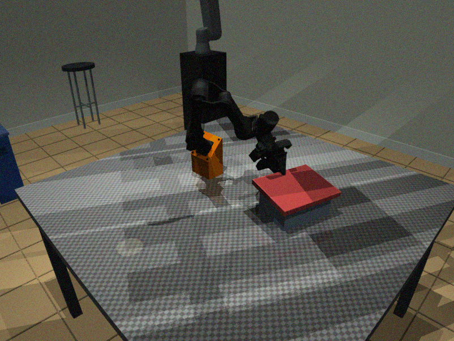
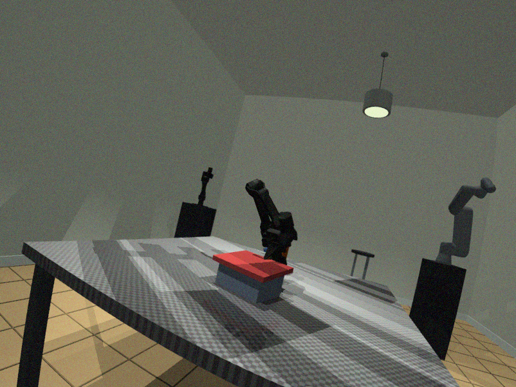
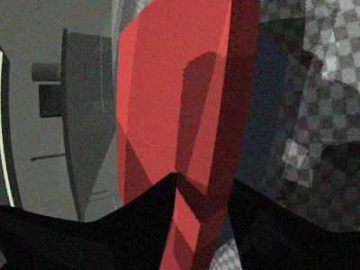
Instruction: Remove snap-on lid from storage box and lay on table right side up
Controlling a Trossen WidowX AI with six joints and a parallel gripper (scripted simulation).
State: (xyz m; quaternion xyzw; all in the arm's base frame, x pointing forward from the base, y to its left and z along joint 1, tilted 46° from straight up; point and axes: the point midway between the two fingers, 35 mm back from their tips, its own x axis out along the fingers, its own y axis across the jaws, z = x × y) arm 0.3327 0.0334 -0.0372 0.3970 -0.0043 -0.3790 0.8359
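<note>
My gripper tip is 70 mm short of the red lid and 20 mm to the left of it. The rest, counted from my gripper tip: blue-grey storage box 70 mm ahead, 20 mm to the right, 50 mm below.
</note>
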